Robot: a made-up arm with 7 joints. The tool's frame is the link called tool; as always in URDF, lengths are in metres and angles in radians. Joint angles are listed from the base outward. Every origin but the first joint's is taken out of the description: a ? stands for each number. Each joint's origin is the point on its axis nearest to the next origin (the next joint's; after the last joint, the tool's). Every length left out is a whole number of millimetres.
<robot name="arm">
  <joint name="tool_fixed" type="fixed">
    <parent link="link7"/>
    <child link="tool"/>
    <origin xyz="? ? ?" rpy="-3.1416 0 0"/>
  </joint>
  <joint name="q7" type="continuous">
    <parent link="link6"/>
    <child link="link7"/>
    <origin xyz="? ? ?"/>
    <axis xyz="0 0 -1"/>
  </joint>
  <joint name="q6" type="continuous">
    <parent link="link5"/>
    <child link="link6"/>
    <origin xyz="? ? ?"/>
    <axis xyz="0 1 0"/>
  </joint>
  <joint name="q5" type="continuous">
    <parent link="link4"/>
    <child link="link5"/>
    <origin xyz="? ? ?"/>
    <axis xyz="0 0 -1"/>
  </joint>
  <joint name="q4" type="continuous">
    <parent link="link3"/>
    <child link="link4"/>
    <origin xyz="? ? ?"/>
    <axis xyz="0 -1 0"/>
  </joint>
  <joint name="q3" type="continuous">
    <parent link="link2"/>
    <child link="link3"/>
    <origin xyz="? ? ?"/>
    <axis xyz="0 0 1"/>
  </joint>
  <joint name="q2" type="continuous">
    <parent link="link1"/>
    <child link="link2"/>
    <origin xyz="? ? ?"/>
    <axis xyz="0 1 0"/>
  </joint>
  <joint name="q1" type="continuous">
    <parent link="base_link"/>
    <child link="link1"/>
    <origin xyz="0 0 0.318"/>
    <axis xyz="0 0 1"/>
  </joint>
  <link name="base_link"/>
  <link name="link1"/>
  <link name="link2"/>
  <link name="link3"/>
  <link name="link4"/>
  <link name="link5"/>
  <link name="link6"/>
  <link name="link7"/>
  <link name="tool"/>
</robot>
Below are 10 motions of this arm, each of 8 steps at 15 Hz.
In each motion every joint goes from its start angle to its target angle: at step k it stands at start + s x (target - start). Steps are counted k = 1, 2, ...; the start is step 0. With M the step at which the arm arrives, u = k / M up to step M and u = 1 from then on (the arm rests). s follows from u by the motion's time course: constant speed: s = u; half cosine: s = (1 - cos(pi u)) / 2; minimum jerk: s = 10 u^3 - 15 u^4 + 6 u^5.
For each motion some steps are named. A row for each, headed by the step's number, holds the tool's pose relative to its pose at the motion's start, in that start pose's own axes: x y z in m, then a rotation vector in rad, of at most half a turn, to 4 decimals.
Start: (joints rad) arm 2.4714 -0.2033 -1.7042 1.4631 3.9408 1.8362 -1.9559
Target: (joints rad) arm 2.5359 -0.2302 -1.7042 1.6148 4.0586 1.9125 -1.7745
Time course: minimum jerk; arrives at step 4
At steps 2, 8:
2: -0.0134 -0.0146 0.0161 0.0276 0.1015 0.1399
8: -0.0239 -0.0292 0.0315 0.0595 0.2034 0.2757

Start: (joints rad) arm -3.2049 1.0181 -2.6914 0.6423 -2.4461 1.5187 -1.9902
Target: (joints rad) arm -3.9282 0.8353 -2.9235 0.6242 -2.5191 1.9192 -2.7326
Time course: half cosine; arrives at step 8
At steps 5, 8:
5: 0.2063 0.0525 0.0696 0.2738 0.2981 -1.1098
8: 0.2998 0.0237 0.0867 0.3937 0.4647 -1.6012

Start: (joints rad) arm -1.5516 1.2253 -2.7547 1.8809 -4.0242 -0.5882 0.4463
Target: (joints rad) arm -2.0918 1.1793 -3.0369 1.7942 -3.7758 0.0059 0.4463
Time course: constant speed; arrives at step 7
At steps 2, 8:
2: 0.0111 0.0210 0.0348 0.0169 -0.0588 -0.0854
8: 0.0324 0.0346 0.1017 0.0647 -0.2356 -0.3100

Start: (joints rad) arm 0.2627 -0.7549 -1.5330 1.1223 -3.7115 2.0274 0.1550
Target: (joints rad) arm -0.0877 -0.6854 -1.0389 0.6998 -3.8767 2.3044 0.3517
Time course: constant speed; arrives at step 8
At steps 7, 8:
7: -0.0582 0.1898 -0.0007 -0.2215 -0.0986 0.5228
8: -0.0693 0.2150 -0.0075 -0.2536 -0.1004 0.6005

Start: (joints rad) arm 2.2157 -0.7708 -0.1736 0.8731 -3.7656 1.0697 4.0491
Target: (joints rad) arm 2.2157 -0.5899 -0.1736 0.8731 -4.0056 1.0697 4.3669
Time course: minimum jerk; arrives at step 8
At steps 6, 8:
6: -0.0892 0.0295 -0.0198 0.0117 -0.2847 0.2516
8: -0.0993 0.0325 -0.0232 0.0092 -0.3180 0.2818

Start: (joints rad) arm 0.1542 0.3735 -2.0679 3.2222 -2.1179 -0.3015 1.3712
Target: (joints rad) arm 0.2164 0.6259 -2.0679 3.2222 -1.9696 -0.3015 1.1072
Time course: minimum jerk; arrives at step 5
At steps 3, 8:
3: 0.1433 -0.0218 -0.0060 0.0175 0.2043 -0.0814
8: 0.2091 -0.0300 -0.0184 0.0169 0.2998 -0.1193

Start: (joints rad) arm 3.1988 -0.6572 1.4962 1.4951 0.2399 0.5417 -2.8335
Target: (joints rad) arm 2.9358 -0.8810 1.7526 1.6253 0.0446 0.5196 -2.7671
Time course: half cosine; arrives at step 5
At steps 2, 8:
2: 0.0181 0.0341 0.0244 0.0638 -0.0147 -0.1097
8: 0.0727 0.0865 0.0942 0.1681 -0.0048 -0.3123

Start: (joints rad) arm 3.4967 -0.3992 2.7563 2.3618 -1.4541 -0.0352 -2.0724
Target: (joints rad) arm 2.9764 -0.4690 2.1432 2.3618 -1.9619 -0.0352 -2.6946
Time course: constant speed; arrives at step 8
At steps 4, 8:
4: 0.1731 -0.2174 -0.0076 0.2848 0.3620 -0.8872
8: 0.2674 -0.4524 -0.1352 0.3440 0.9421 -1.7106

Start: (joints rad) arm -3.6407 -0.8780 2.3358 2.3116 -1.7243 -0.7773 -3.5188
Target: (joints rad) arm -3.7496 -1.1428 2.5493 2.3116 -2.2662 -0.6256 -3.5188
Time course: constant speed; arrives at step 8
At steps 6, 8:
6: -0.1141 0.1370 0.0751 -0.2988 -0.2115 -0.2027
8: -0.1534 0.1820 0.0888 -0.3740 -0.2855 -0.2791

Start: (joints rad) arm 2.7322 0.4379 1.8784 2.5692 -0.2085 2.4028 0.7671
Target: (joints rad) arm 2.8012 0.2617 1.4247 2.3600 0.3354 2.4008 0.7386
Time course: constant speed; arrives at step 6
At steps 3, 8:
3: 0.0039 -0.0421 0.0422 -0.0431 -0.1467 -0.0374
8: 0.0094 -0.0667 0.0762 -0.0311 -0.2906 -0.0411

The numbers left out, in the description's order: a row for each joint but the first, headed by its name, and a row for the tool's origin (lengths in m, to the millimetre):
tool: 0 0 0
q7: 0.096 0 -0.122
q6: 0 0 0
q5: 0.083 0 -0.369
q4: 0.073 0 0
q3: 0 0 0.295
q2: 0 0 0

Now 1 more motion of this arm.
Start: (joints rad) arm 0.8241 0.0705 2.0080 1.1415 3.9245 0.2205 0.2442
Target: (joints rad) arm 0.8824 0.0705 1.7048 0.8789 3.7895 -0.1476 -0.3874
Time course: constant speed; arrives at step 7
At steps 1, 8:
1: -0.0003 -0.0287 -0.0030 0.0579 0.0473 -0.1035
8: 0.0002 -0.1839 -0.0589 0.3063 0.4592 -0.6300

